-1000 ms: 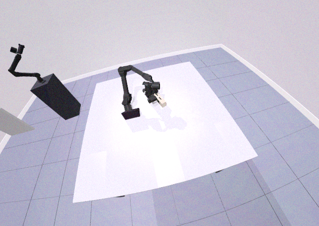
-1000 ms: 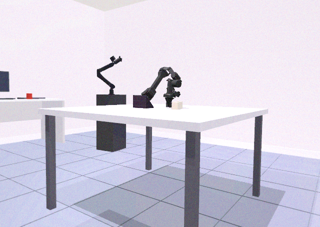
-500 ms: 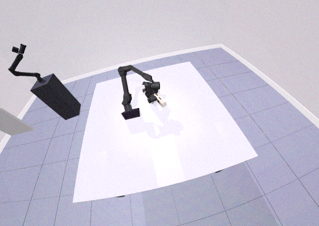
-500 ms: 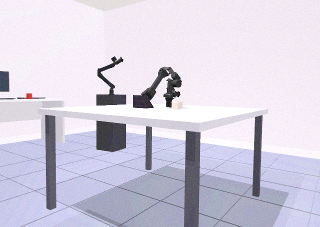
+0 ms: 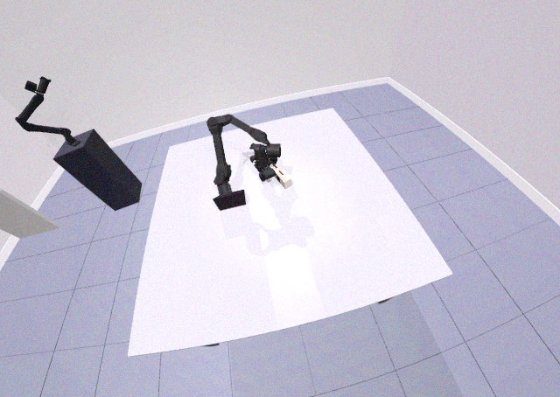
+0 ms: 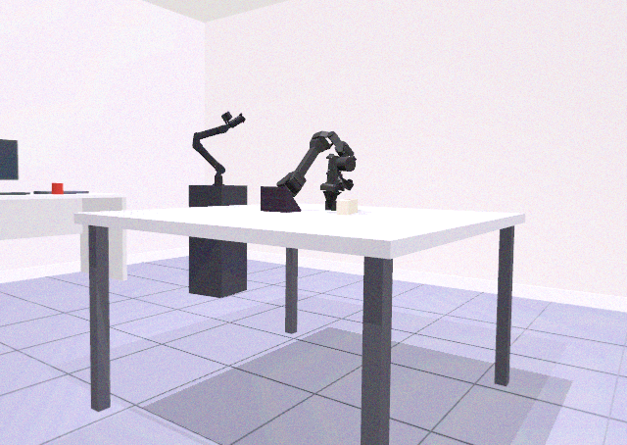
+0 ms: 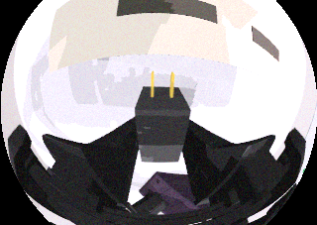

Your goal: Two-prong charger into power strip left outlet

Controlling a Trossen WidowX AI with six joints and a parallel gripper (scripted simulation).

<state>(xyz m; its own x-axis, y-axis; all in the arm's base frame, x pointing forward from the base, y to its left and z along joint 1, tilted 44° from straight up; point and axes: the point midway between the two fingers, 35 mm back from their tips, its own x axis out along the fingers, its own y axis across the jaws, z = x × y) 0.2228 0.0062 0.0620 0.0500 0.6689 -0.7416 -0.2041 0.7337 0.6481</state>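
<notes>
My gripper tip is 2 cm short of the dark charger and 1 cm below it.
</notes>
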